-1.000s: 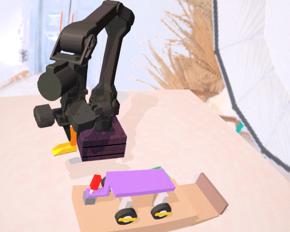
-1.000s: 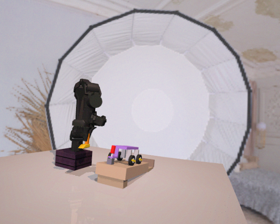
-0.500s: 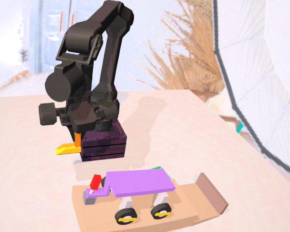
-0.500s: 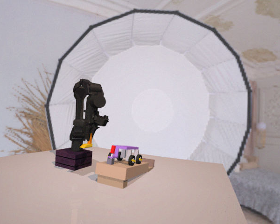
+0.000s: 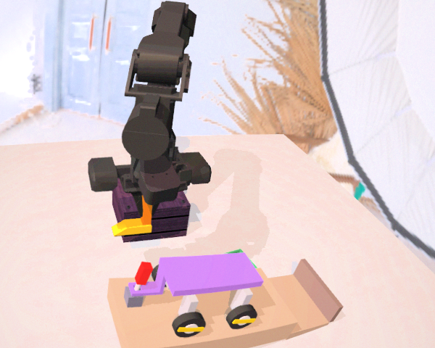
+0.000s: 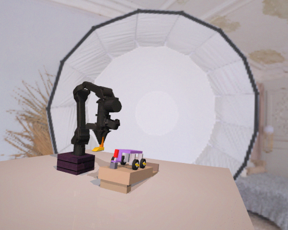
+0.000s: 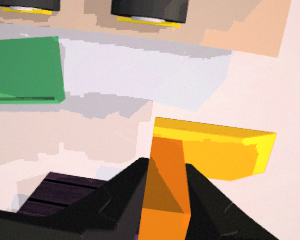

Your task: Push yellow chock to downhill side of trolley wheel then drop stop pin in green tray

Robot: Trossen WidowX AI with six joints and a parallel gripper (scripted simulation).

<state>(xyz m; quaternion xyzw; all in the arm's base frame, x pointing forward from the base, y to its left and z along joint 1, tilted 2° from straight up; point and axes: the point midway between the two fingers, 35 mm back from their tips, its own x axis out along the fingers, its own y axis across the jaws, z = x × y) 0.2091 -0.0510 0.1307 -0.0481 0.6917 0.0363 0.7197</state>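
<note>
The red-headed stop pin is 110 mm ahead of my gripper tip, 20 mm to the right of it and 50 mm below it. Round my gripper tip: tan ramp: 120 mm ahead, 90 mm to the left, 130 mm below; then yellow chock: 20 mm to the right, 10 mm below; then purple trolley: 120 mm ahead, 80 mm to the left, 60 mm below.
</note>
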